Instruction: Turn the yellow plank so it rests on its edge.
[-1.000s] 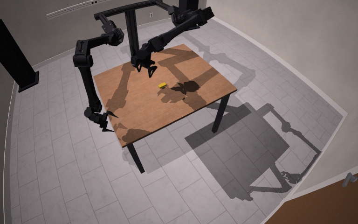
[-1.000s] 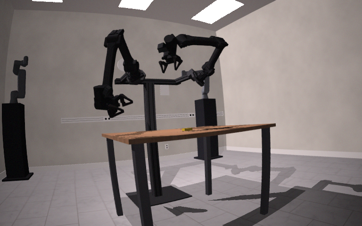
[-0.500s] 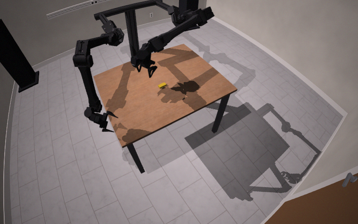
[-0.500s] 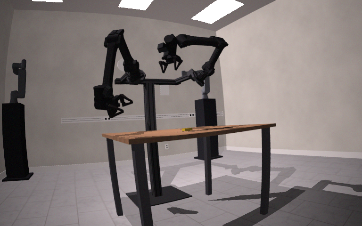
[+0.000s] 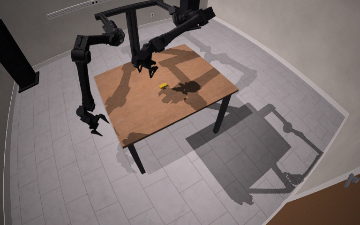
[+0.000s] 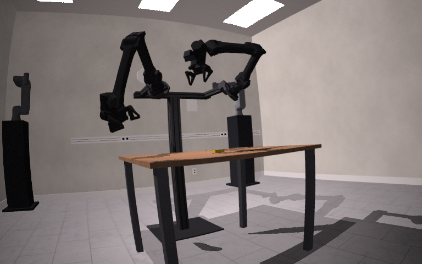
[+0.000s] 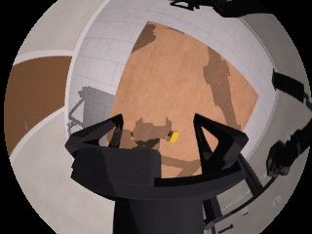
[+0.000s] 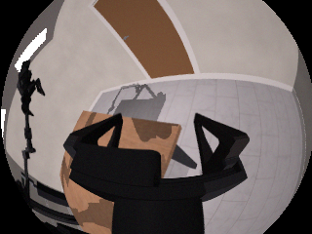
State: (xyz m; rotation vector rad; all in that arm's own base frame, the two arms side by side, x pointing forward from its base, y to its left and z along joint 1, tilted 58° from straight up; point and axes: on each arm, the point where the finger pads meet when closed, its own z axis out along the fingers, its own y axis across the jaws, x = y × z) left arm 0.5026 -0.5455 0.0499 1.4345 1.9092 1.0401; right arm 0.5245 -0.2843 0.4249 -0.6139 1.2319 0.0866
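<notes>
Right now my left hand is 36 cm above the yellow plank, 21 cm to the right of it and 19 cm past it.
</notes>
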